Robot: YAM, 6 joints.
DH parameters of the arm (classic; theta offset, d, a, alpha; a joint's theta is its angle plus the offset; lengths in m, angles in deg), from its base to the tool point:
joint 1: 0 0.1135 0.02 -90
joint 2: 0 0 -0.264 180
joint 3: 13.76 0 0.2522 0
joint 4: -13.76 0 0.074 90
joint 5: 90 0 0 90
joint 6: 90 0.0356 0 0
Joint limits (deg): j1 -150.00..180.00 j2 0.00..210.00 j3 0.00..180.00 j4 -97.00..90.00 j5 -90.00..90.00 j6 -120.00..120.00
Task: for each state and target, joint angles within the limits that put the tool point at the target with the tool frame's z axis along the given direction. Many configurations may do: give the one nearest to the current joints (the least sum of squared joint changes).
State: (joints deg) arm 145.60 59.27 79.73 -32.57 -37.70 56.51
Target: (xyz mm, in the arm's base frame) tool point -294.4 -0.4 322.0 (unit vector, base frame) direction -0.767 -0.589 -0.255
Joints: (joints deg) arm 175.60 73.76 57.46 -3.21 -40.25 56.51
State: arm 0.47 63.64 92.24 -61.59 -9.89 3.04
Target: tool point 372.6 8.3 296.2 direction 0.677 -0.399 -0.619
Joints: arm 3.69 95.12 79.73 -28.21 26.21 3.04
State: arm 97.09 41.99 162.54 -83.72 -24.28 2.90
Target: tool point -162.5 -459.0 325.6 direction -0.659 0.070 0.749
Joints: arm 73.23 0.10 139.98 -40.55 -40.63 2.90
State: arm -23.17 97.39 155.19 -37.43 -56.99 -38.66
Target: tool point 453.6 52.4 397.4 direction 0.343 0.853 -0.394
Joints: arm 2.86 127.89 148.53 -66.29 -56.58 -38.66
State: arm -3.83 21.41 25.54 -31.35 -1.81 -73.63
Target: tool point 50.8 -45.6 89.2 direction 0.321 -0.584 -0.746
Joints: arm -32.22 0.14 0.12 -51.98 18.83 -73.63
